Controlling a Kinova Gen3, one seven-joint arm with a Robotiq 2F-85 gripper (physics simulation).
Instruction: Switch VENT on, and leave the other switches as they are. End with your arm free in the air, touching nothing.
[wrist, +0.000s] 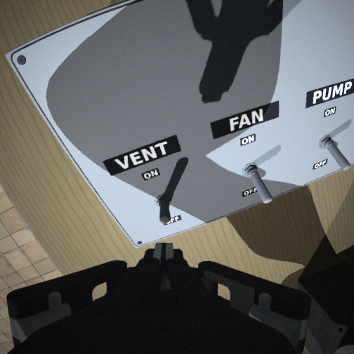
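A pale panel (40, 65) carries toggle switches in a row. The VENT switch (165, 212) is at the lower left; its dark lever points down over the O of its OFF label, and a long shadow runs up and right from it. The FAN switch (260, 186) and the PUMP switch (337, 154) both have grey levers pointing down toward OFF. My gripper (163, 254) is shut and empty, with its fingertips below the VENT lever in the view. A visible gap lies between them.
The panel lies on a wooden surface (30, 145). Tiled floor (12, 240) shows at the left edge. A dark box (327, 295) stands at the lower right, beside the gripper in the view. Arm shadows cross the panel.
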